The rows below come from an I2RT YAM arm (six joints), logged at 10 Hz.
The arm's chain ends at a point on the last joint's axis. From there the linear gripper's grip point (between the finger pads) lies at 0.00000 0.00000 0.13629 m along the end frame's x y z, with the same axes.
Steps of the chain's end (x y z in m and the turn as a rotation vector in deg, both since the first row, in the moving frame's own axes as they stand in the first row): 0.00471 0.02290 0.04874 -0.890 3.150 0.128; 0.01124 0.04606 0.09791 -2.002 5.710 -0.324; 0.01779 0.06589 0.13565 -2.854 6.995 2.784; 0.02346 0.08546 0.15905 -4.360 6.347 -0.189; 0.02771 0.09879 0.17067 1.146 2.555 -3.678; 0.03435 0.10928 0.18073 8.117 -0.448 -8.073; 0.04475 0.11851 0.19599 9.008 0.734 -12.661
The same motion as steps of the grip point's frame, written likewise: 0.01220 0.02502 0.04852 -0.890 3.150 0.128; 0.02481 0.05077 0.09715 -2.002 5.710 -0.324; 0.03421 0.07306 0.13447 -2.854 6.995 2.784; 0.03853 0.09578 0.15782 -4.360 6.347 -0.189; 0.03369 0.09587 0.17051 1.146 2.555 -3.678; 0.03194 0.09018 0.17936 8.117 -0.448 -8.073; 0.04412 0.09715 0.19430 9.008 0.734 -12.661
